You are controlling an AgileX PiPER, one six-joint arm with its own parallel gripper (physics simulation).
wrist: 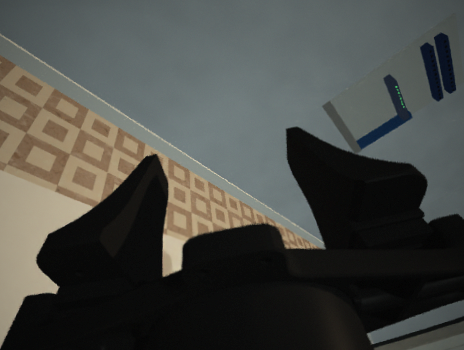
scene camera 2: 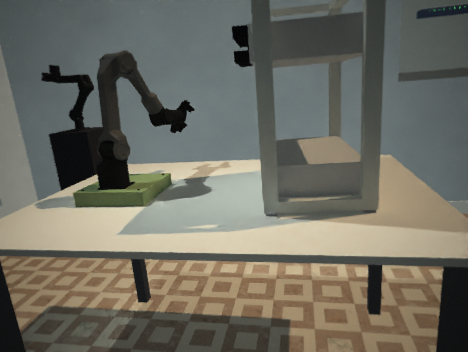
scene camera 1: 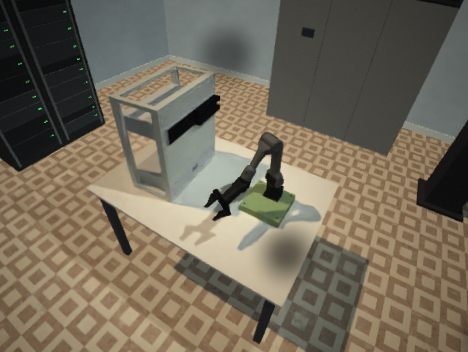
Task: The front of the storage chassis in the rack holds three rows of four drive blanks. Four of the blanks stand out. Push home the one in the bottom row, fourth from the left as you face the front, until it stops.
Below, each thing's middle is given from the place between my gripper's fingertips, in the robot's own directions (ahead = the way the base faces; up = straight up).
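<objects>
The pale rack [scene camera 2: 319, 166] is ahead of my hand by 48 cm. Counted from that same hand, the rack is also 34 cm to the right of it and 7 cm above it.
</objects>
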